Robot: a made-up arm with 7 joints.
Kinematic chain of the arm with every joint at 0, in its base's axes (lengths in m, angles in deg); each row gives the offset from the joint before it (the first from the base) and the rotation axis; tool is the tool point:
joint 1: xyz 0 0 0.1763 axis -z
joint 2: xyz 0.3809 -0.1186 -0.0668 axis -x
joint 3: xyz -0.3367 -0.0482 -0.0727 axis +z
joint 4: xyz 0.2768 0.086 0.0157 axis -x
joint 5: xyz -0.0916 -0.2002 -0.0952 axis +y
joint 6: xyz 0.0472 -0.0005 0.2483 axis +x
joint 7: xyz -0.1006 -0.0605 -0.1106 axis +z
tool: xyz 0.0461 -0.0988 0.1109
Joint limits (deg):
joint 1: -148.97..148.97
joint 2: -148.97..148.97
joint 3: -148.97..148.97
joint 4: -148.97..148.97
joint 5: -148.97..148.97
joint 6: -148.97..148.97
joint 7: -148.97..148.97
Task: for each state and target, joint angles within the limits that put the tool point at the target. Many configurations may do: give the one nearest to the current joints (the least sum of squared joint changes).
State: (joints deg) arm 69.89 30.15 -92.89 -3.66 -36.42 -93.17 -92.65
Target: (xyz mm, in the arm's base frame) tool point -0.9 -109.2 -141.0
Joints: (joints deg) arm 57.84 22.91 -117.23 -22.90 -65.46 -99.16 -89.38
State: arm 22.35 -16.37 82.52 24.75 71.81 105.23 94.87
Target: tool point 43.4 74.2 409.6
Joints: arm 20.38 -39.11 100.42 38.59 47.61 105.22 99.55
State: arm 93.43 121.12 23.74 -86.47 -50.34 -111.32 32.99
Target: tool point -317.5 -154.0 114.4
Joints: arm 55.32 88.71 5.28 -107.58 -65.11 -119.67 46.18
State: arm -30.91 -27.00 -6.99 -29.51 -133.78 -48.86 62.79
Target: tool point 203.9 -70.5 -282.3
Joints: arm -59.56 -12.45 10.72 -4.54 -143.52 -43.33 72.60
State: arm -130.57 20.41 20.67 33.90 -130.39 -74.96 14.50
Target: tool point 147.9 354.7 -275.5
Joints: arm -144.10 -6.12 28.54 17.27 -140.00 -81.81 16.43
